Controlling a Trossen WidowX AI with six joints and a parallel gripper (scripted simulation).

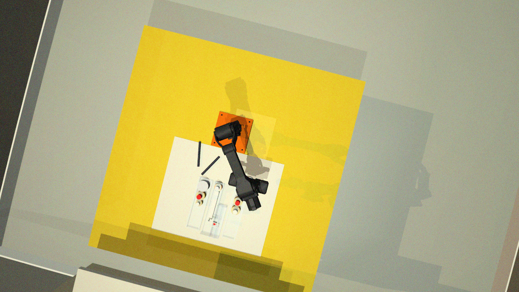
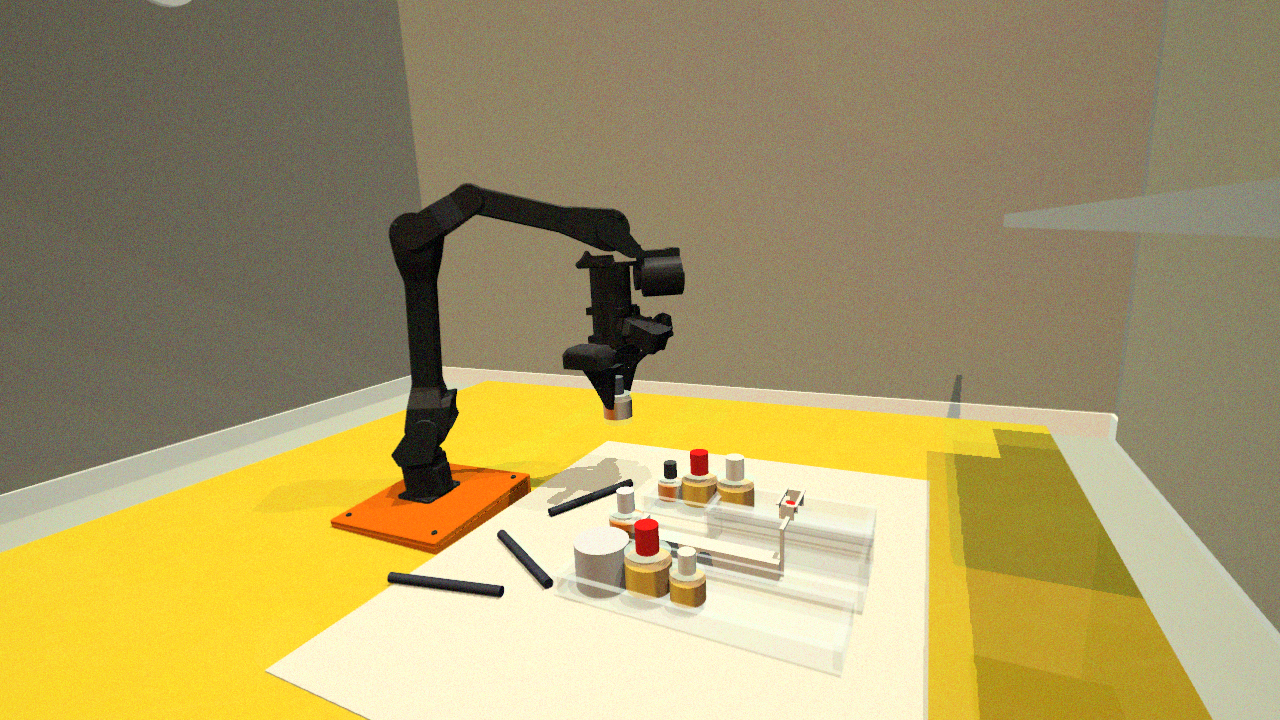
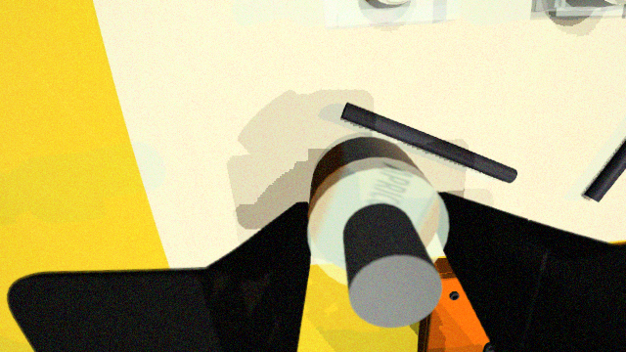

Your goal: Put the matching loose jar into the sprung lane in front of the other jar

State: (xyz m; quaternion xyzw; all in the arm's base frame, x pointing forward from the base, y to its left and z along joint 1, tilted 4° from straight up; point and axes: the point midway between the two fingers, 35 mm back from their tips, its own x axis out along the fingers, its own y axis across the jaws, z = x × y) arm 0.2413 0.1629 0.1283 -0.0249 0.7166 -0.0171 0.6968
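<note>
Right now the grey cylinder is 24 cm to the right of my gripper tip, 11 cm ahead of it and 10 cm below it. The rest, counted from my gripper tip: pusher plate 20 cm ahead, 13 cm to the right, 8 cm below; then sprung lane 25 cm ahead, 13 cm to the right, 11 cm below.
</note>
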